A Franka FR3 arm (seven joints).
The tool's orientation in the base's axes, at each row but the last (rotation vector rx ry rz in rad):
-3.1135 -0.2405 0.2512
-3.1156 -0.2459 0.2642
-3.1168 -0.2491 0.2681
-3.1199 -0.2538 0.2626
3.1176 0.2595 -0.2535
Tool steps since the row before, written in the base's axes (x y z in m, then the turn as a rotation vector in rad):
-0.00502 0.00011 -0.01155 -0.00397 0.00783 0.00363
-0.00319 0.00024 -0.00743 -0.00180 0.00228 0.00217
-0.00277 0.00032 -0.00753 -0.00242 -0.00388 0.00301
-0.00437 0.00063 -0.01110 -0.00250 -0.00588 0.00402
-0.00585 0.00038 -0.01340 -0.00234 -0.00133 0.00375
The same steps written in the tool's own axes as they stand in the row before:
-0.00305 -0.00063 0.01220 -0.00325 -0.00842 -0.00298
-0.00183 -0.00060 0.00786 -0.00176 -0.00257 -0.00186
-0.00137 -0.00062 0.00789 -0.00348 0.00340 -0.00252
-0.00231 -0.00117 0.01166 -0.00404 0.00535 -0.00347
-0.00348 -0.00120 0.01416 -0.00310 0.00089 -0.00330

